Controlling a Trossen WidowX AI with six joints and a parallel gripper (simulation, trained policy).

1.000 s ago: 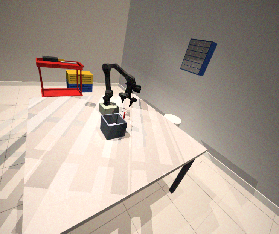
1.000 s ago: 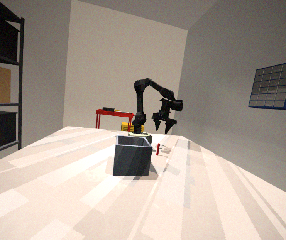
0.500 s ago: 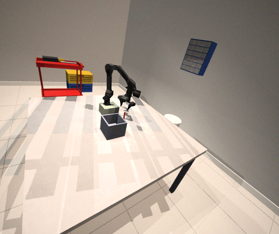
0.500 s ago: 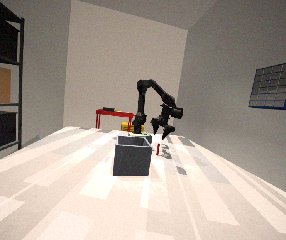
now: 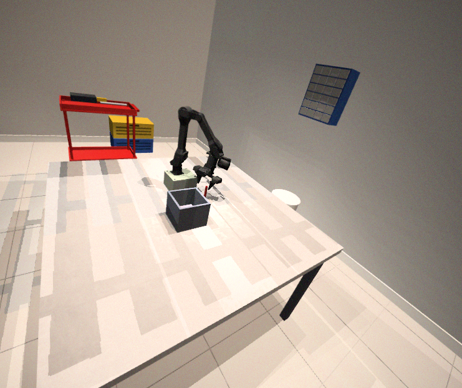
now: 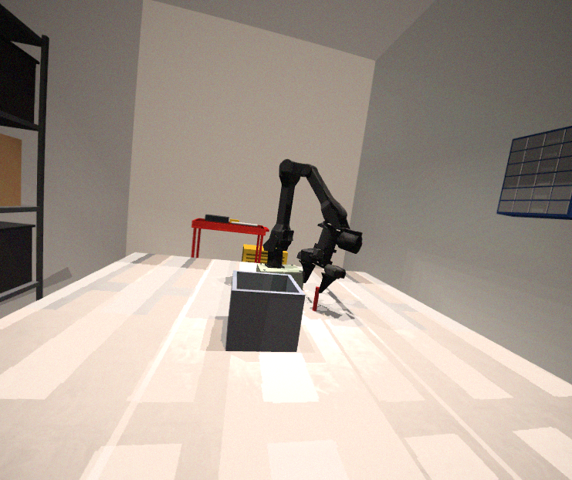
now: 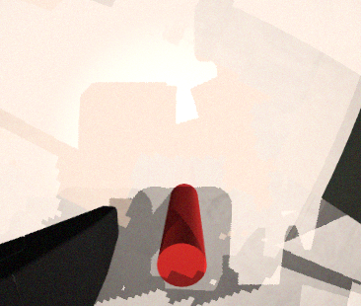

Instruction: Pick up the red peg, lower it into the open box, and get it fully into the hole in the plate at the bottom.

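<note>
Right now the red peg is 20 mm ahead of my gripper tip, 10 mm to the left of it and 30 mm below it. Also, from my gripper tip: plate 160 mm ahead, 200 mm to the right, 30 mm below.
</note>
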